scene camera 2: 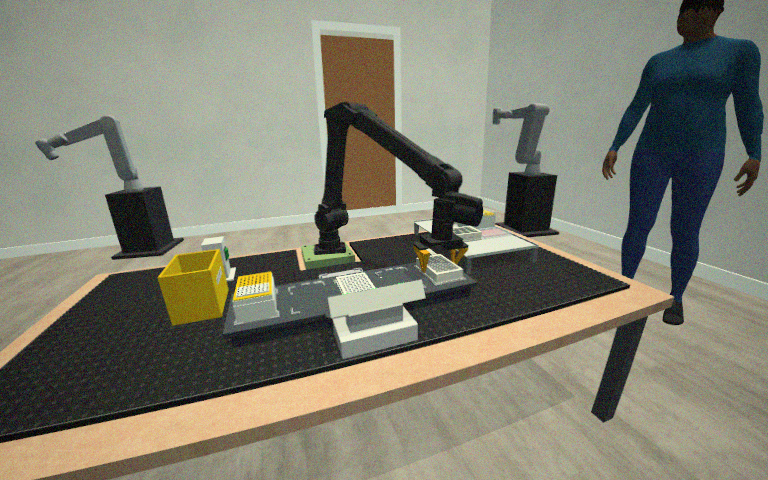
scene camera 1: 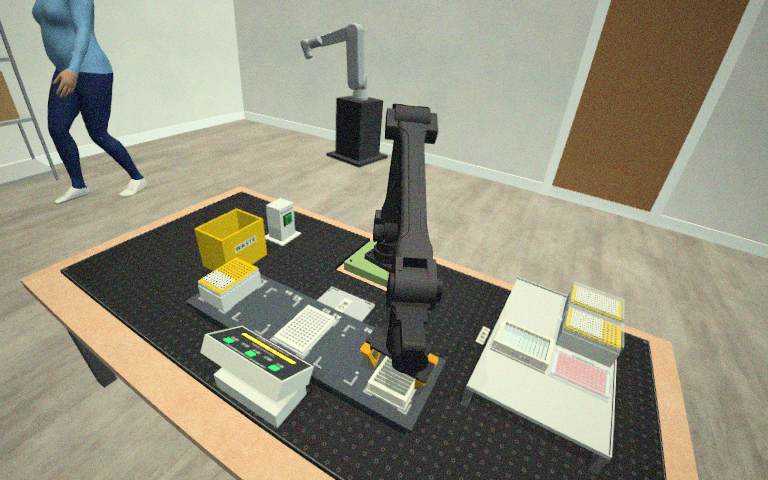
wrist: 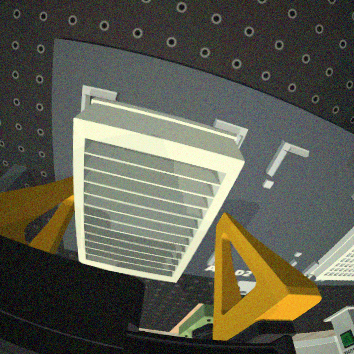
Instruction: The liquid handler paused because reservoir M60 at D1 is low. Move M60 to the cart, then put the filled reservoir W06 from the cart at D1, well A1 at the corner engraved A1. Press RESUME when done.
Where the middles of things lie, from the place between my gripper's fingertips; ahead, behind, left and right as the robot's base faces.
The pink plate (scene camera 1: 588,377) lies 270 mm behind my hand and 310 mm to the left of it. Round my hand: yellow bin (scene camera 2: 194,287): 40 mm behind, 670 mm to the right.
